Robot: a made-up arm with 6 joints.
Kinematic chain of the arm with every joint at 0, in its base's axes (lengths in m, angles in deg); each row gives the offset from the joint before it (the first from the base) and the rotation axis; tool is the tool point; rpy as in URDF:
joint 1: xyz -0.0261 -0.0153 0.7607 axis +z
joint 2: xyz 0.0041 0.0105 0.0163 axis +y
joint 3: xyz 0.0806 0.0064 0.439 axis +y
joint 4: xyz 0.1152 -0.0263 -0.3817 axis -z
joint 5: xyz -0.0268 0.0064 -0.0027 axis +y
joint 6: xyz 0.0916 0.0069 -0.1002 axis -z
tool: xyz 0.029 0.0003 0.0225 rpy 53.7 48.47 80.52
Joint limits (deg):
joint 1: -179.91..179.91
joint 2: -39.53..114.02
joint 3: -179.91..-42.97
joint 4: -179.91..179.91
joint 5: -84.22..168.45
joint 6: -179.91..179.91
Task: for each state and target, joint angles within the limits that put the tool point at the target. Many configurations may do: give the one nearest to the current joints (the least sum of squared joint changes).
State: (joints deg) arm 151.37 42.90 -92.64 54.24 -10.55 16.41
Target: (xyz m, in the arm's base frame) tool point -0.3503 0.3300 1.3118
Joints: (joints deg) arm 146.75 -5.46 -73.31 63.87 -29.91 18.74
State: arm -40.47 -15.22 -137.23 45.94 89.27 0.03
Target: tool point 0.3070 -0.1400 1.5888
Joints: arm -34.16 -9.36 -123.84 44.09 97.83 0.37
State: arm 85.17 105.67 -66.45 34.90 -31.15 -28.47
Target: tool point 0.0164 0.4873 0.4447
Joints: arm 91.58 69.06 -45.45 37.92 -45.23 -27.32
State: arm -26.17 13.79 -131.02 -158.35 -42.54 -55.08
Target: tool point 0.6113 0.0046 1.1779
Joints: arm 1.43 26.58 -122.86 -153.85 -42.78 -53.81
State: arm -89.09 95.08 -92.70 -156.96 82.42 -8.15
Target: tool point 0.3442 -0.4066 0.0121
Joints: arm -41.71 111.58 -106.99 -166.25 81.98 -5.03
